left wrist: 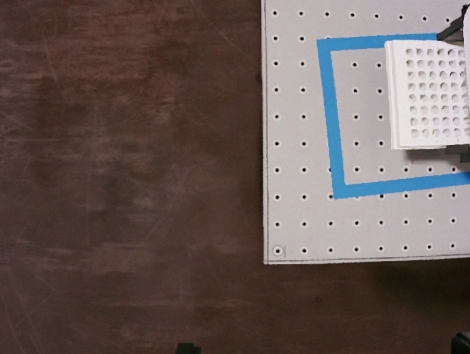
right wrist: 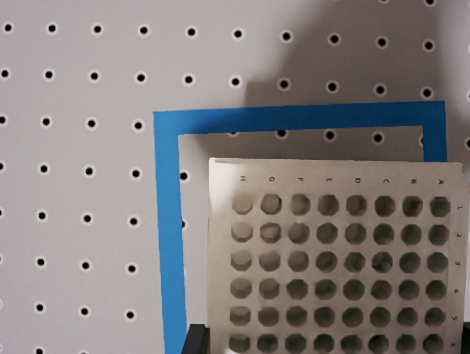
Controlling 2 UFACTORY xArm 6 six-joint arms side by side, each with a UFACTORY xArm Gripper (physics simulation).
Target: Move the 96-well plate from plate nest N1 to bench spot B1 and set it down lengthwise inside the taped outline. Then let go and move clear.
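Observation:
The white 96-well plate is level and hangs a little above the board, over the blue taped outline. In the right wrist view its row of letters faces the outline's top strip, and its right side covers part of the right strip. My right gripper is shut on the 96-well plate, with one dark finger at each long side. The plate's far end is out of both views. My left gripper is open and empty, away from the plate, its fingertips at the bottom edge of its view. Nest N1 does not show.
The light grey perforated board lies under the outline. Its left and bottom edges show in the left wrist view, with the dark brown table beyond. Shadow falls on the board around the plate in the right wrist view.

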